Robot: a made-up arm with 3 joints. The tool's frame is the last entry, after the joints.
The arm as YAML. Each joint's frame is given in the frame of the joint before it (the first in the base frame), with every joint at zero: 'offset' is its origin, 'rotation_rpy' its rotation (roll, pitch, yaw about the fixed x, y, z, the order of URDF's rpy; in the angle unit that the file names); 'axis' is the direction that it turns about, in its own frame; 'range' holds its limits. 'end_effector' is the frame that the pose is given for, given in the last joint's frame.
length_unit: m
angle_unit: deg
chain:
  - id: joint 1
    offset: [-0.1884, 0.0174, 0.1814]
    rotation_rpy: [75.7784, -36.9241, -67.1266]
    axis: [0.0, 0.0, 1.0]
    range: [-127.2, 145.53]
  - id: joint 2
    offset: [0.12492, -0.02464, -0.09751]
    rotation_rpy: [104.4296, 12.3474, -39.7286]
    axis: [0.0, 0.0, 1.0]
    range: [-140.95, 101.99]
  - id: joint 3
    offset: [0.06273, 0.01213, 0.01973]
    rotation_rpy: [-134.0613, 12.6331, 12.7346]
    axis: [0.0, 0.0, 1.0]
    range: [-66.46, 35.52]
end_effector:
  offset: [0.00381, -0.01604, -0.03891]
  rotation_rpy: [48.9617, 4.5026, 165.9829]
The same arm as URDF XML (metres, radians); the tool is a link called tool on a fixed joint. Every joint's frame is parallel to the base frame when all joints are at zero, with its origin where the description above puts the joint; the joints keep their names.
<robot name="arm">
<joint name="joint 1" type="revolute"><parent link="base"/><child link="link1"/><origin xyz="-0.1884 0.0174 0.1814" rpy="0.0000 0.0000 0.0000"/><axis xyz="-0.950496 -0.240799 0.196399"/><limit lower="-2.2201" upper="2.5400"/></joint>
<joint name="joint 2" type="revolute"><parent link="link1"/><child link="link2"/><origin xyz="0.1315 -0.0841 0.0368" rpy="0.0000 0.0000 0.0000"/><axis xyz="0.0263 0.095498 -0.995082"/><limit lower="-2.4600" upper="1.7801"/></joint>
<joint name="joint 3" type="revolute"><parent link="link2"/><child link="link3"/><origin xyz="0.0170 -0.0596 -0.0251" rpy="0.0000 0.0000 0.0000"/><axis xyz="-0.751943 -0.078504 0.654537"/><limit lower="-1.1599" upper="0.6199"/></joint>
<joint name="tool_fixed" type="fixed"><parent link="link3"/><child link="tool"/><origin xyz="0.0201 -0.0045 -0.0369" rpy="0.0000 0.0000 1.5708"/></joint>
<link name="base"/>
<link name="link1"/>
<link name="link2"/>
<link name="link3"/>
<link name="tool"/>
</robot>

